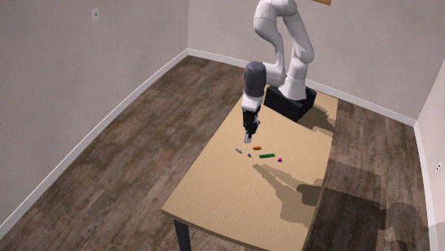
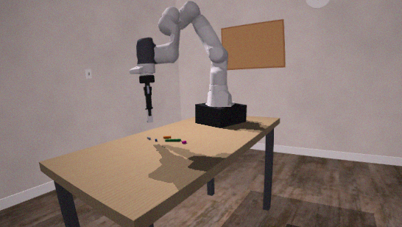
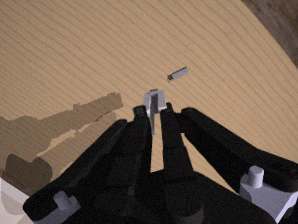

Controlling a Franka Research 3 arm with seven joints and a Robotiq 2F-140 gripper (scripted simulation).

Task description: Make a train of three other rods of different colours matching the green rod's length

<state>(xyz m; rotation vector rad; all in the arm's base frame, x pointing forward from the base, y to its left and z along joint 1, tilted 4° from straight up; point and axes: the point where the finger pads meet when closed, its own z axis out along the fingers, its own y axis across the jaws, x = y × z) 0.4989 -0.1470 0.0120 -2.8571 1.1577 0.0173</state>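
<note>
My gripper is now 1 cm past the blue rod, 2 cm to the right of it and 13 cm above it. The rest, counted from my hand: magenta rod 3 cm behind, 18 cm to the left, 13 cm below; then green rod 4 cm behind, 10 cm to the left, 13 cm below; then orange rod 8 cm behind, 4 cm to the left, 13 cm below.
</note>
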